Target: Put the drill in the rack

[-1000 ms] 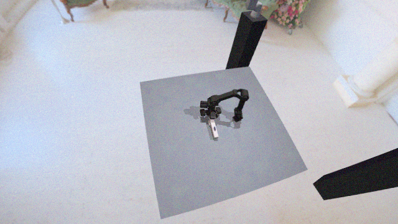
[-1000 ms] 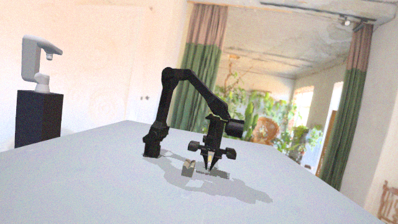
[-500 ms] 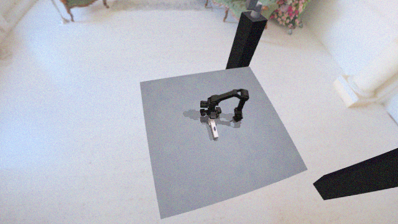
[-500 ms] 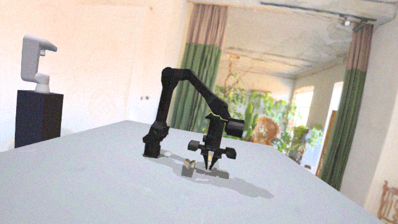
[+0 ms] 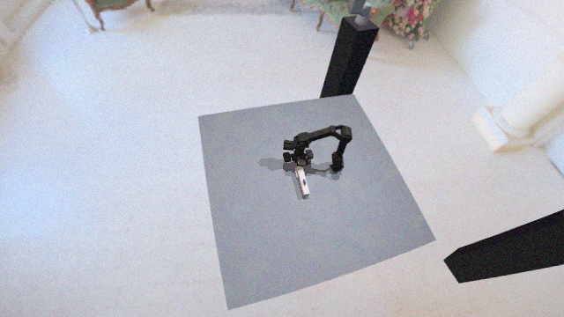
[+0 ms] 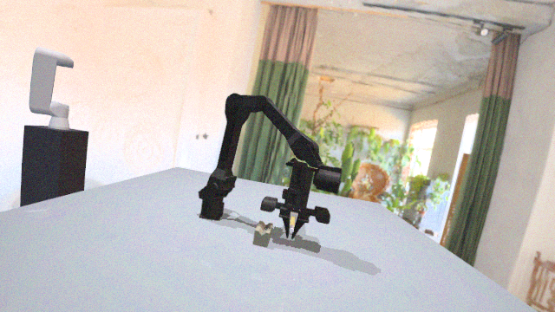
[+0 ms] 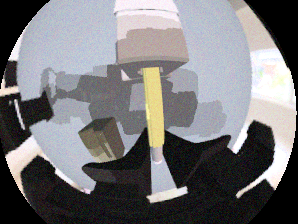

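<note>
The drill lies 40 mm to the left of my gripper tip, 30 mm above it and 10 mm ahead of it. From my gripper tip the other things lie so: rack (80 mm behind); dark key (170 mm to the left, 40 mm ahead, 40 mm above).
</note>
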